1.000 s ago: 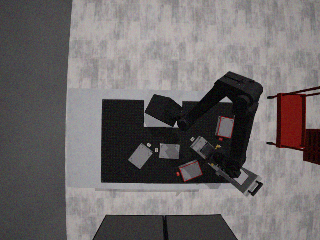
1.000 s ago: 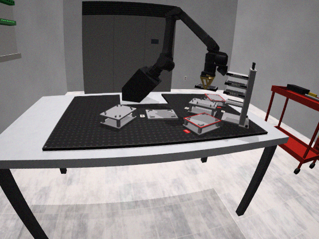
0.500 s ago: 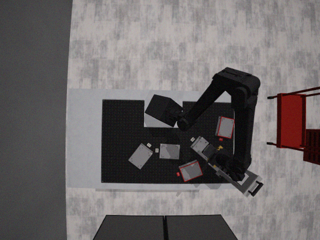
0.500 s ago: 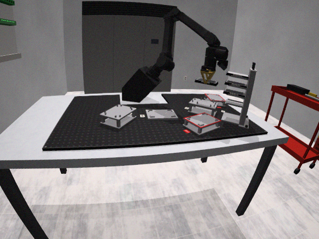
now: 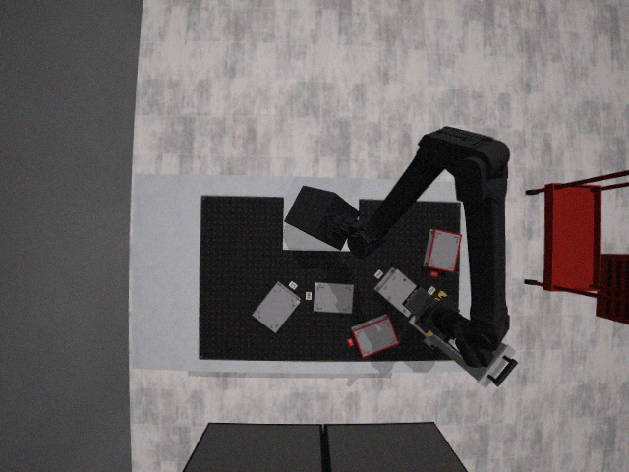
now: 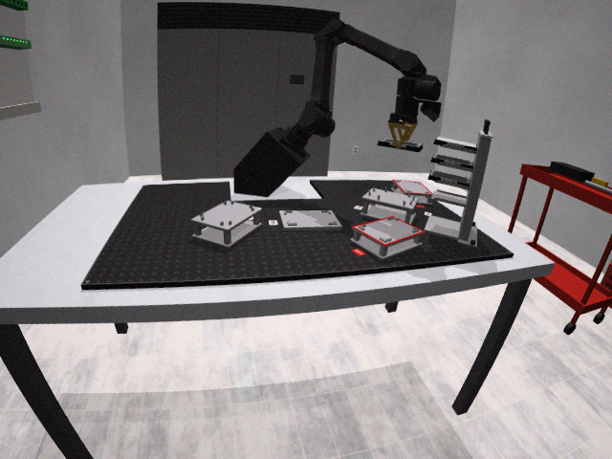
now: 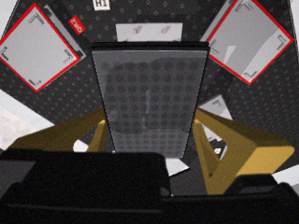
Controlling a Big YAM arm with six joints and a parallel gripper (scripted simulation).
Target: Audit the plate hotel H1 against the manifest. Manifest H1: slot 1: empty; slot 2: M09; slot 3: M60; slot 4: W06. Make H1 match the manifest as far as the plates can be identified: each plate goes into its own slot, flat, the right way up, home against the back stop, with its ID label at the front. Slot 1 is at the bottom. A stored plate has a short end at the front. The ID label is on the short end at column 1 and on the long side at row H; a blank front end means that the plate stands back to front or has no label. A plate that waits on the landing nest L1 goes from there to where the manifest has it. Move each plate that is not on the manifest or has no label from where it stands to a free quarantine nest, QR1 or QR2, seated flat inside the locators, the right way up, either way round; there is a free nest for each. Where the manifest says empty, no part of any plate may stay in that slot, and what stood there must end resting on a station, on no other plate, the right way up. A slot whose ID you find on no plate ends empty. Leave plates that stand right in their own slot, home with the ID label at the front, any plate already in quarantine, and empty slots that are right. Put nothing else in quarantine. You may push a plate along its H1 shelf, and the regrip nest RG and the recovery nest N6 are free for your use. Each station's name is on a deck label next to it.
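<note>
Now: hand 200 mm above the red-framed quarantine nest, 180 mm short of it and 100 mm to the left of it. The rest, counted from my hand: hotel base (230 mm below, 150 mm to the left, 120 mm ahead); then QR2 label (240 mm below, 160 mm to the left, 70 mm behind); then H1 deck label (240 mm below, 150 mm to the left).
</note>
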